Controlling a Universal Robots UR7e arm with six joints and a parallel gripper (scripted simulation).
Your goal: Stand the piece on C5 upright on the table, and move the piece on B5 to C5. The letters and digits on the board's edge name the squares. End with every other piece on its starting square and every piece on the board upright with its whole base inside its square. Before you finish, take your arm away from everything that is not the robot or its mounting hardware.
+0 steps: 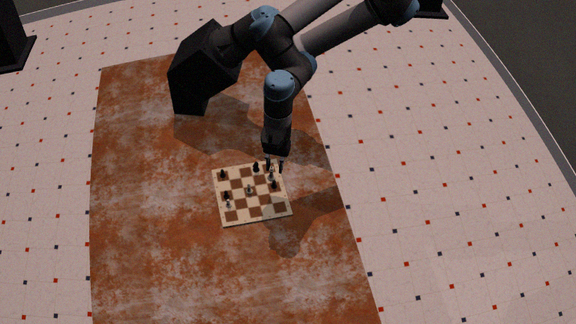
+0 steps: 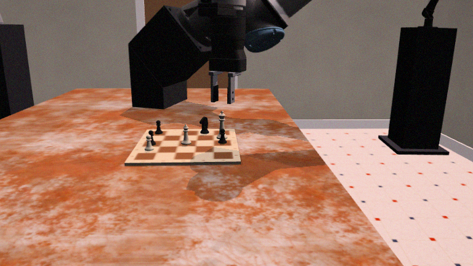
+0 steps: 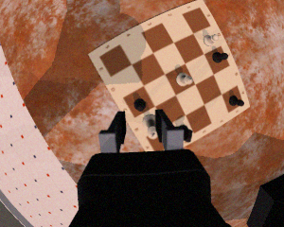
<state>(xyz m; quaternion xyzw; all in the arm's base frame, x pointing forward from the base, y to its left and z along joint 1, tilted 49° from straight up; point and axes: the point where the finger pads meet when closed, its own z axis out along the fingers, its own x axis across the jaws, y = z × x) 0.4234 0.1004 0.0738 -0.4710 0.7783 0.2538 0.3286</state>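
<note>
Now: hand 30 mm past the white queen and 80 mm above it. The rest, counted from my hand: black knight: 70 mm behind, 50 mm to the right, 90 mm below; chessboard: 10 mm ahead, 80 mm to the right, 110 mm below; white bishop: 10 mm ahead, 80 mm to the right, 90 mm below.
</note>
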